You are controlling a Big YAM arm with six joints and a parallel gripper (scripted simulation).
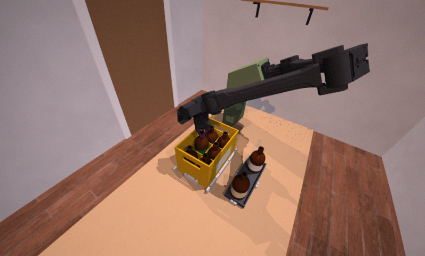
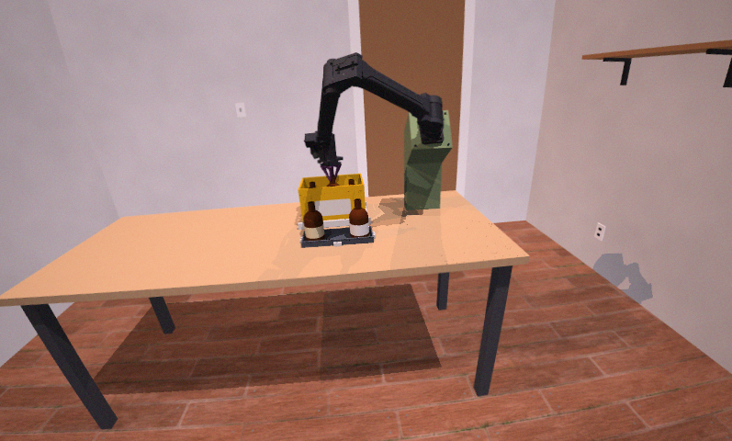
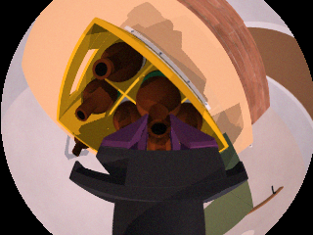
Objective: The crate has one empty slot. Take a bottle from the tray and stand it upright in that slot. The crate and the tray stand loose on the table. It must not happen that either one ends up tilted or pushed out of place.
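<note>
The glass bottle lies 6 cm below my hand. Round my hand: dark tray: 2 cm behind, 27 cm to the left, 16 cm below; then yellow crate: 4 cm to the left, 9 cm below.
</note>
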